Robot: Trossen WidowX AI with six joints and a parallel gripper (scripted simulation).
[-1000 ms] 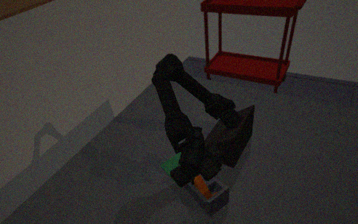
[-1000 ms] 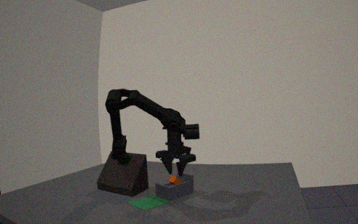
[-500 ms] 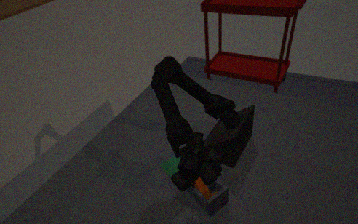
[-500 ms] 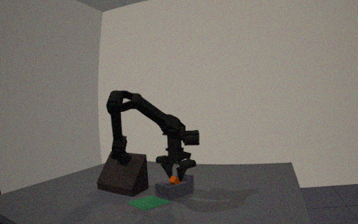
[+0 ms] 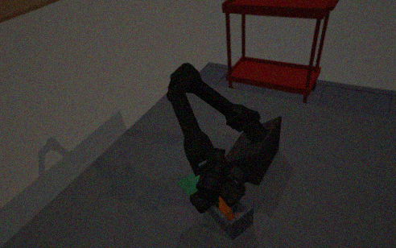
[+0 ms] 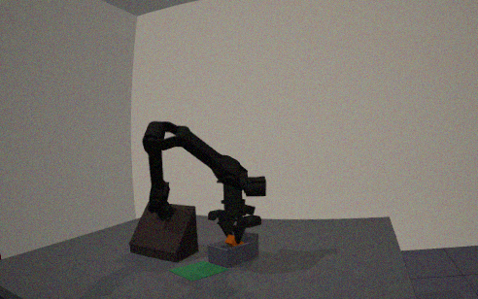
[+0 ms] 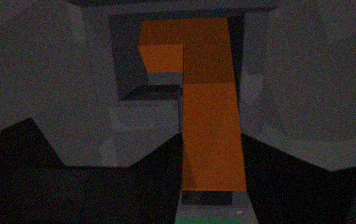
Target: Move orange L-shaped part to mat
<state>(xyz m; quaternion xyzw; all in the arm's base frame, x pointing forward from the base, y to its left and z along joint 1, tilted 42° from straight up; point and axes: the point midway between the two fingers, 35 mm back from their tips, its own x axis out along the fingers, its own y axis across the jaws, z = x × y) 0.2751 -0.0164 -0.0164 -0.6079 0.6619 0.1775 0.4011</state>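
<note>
Right now the orange L-shaped part is 40 mm to the left of my gripper tip and 30 mm below it. Round my gripper tip: green mat: 130 mm to the right, 80 mm below, 60 mm behind.
</note>
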